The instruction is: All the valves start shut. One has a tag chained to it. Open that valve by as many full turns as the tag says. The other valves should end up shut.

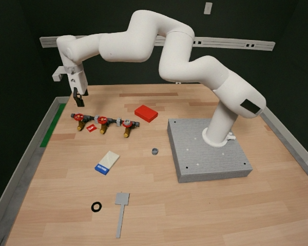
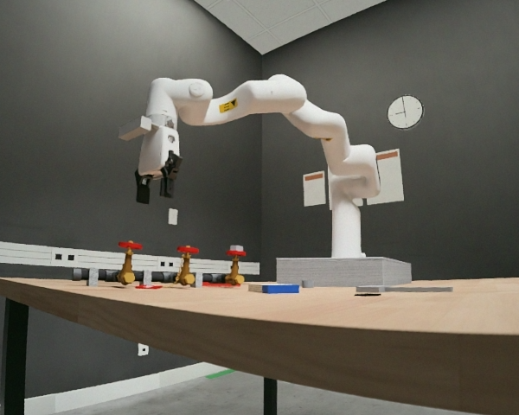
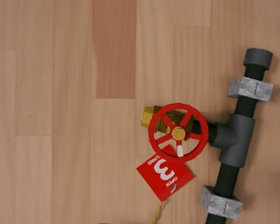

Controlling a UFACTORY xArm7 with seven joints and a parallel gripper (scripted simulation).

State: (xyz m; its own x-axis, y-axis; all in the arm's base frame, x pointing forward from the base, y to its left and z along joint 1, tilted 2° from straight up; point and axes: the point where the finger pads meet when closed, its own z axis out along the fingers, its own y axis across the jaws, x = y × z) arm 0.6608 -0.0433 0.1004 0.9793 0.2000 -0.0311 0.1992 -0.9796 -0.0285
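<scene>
Now: the red tag 20 cm below my hand, 1 cm to the right of it and 1 cm behind it. Also, from my hand: blue box: 21 cm to the left, 19 cm below, 16 cm behind; red block: 29 cm behind, 18 cm below, 16 cm to the right; grey cap: 22 cm behind, 10 cm below, 2 cm to the left.
</scene>
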